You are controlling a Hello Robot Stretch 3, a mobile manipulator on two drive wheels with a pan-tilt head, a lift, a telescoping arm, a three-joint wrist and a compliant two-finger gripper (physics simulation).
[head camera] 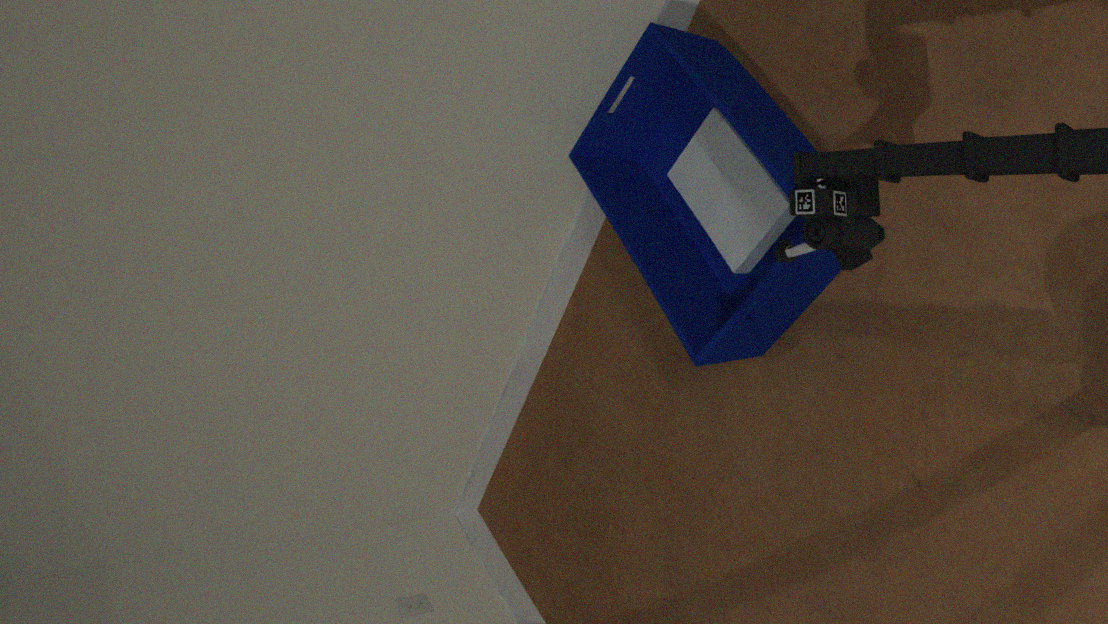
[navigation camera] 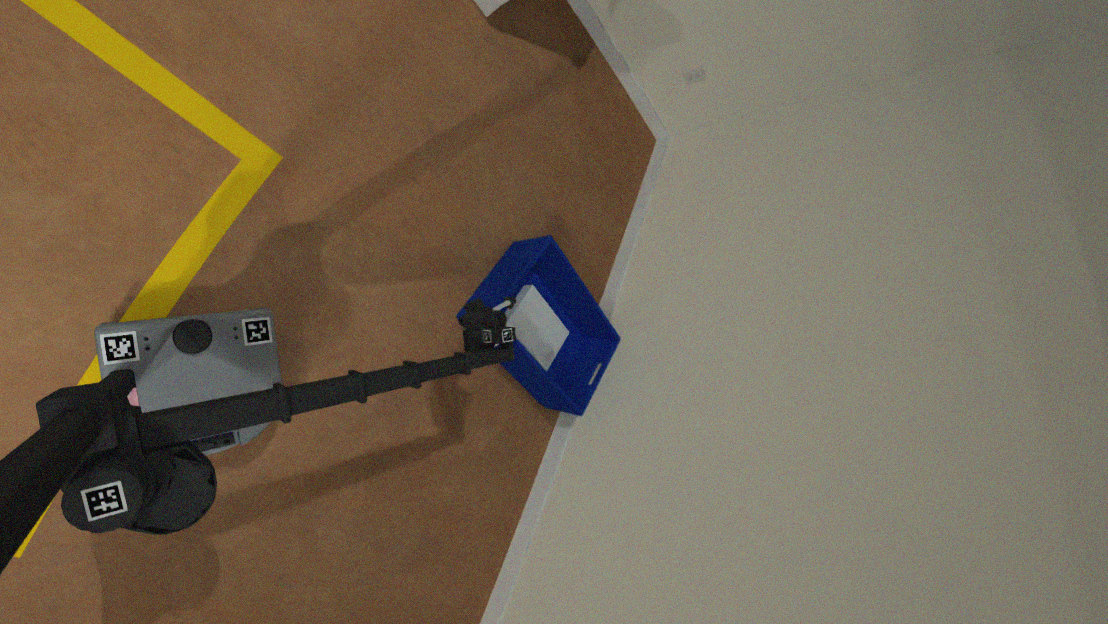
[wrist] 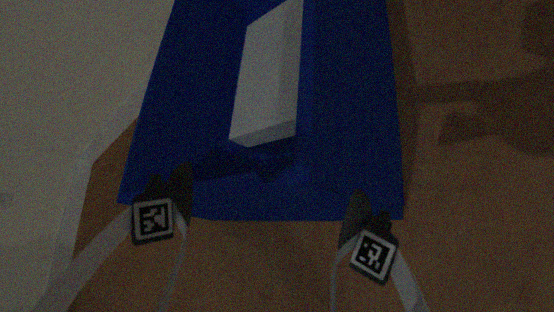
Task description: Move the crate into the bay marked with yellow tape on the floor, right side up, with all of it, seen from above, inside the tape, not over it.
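Frame: origin at the robot's base, x right, y ahead, z up, level; millimetres.
Where they show: gripper, fingertip midpoint: (wrist: 270, 197); robot's base at its link origin: (navigation camera: 193, 334).
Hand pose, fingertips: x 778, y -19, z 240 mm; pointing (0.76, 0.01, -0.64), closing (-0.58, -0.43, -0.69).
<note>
Things, the pixels of their top centre, and the offset from my fingertips.
- blue open-topped crate at its top centre: (wrist: 212, 9) (head camera: 675, 183) (navigation camera: 567, 329) dx +345, dy -110, dz -19 mm
- pale grey block at its top centre: (wrist: 274, 58) (head camera: 724, 188) (navigation camera: 540, 328) dx +345, dy -110, dz -168 mm
The blue open-topped crate (head camera: 659, 232) (navigation camera: 573, 302) (wrist: 345, 100) stands right side up on the floor, one corner close to the wall, with a pale grey block (head camera: 721, 186) (navigation camera: 536, 321) (wrist: 265, 80) inside. My gripper (head camera: 784, 251) (navigation camera: 509, 303) (wrist: 270, 197) is open, its fingers wide apart at the crate's near end in the wrist view. Nothing is held between them. Their height against the rim is hard to tell. The yellow tape (navigation camera: 207, 232) lies on the floor at the left of the navigation view, apart from the crate. The tape does not show in the head view.
The wall (head camera: 310, 232) (navigation camera: 852, 310) (wrist: 50, 75) runs beside the crate and has a corner nearby. My base (navigation camera: 224, 348) covers part of the tape. My arm (head camera: 1015, 153) (navigation camera: 325, 391) reaches from the base to the crate. Part of a white object (navigation camera: 491, 6) shows at the navigation view's top edge.
</note>
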